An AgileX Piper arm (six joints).
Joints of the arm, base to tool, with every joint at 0 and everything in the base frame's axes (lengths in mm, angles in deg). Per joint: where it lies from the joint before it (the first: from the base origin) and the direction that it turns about. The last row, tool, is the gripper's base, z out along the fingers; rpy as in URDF.
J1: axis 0 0 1 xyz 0 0 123
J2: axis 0 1 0 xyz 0 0 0
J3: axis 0 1 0 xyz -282.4 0 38.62
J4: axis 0.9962 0 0.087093 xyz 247.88 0 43.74
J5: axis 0 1 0 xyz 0 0 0
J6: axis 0.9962 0 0.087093 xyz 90.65 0 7.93
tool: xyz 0 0 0 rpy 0 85.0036 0
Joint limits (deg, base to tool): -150..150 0..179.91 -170..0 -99.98..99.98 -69.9..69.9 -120..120
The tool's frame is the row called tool.
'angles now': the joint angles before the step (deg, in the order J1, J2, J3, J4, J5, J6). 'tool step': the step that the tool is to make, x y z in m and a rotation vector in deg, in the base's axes. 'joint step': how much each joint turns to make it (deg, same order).
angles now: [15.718 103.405 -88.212 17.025 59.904 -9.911]
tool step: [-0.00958 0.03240 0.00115 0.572 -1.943 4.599]
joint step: [5.056 0.000 -0.002 0.109 -2.069 -0.179]
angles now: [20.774 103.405 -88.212 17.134 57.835 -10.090]
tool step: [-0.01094 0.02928 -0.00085 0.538 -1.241 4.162]
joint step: [4.630 0.274 0.001 0.120 -1.690 -0.051]
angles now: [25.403 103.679 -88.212 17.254 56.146 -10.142]
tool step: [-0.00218 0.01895 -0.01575 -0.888 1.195 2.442]
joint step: [2.667 2.348 -0.002 -0.205 -0.921 0.000]
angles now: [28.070 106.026 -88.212 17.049 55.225 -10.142]
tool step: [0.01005 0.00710 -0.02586 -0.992 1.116 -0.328]
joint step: [0.337 3.798 0.054 -0.165 -2.508 -0.001]
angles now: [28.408 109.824 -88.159 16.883 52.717 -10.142]
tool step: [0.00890 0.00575 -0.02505 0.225 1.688 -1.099]
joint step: [0.000 3.670 0.001 1.298 -2.404 0.000]
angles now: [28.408 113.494 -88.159 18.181 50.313 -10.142]
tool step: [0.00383 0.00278 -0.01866 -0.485 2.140 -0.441]
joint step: [-0.001 2.583 -0.001 0.685 -0.505 0.042]
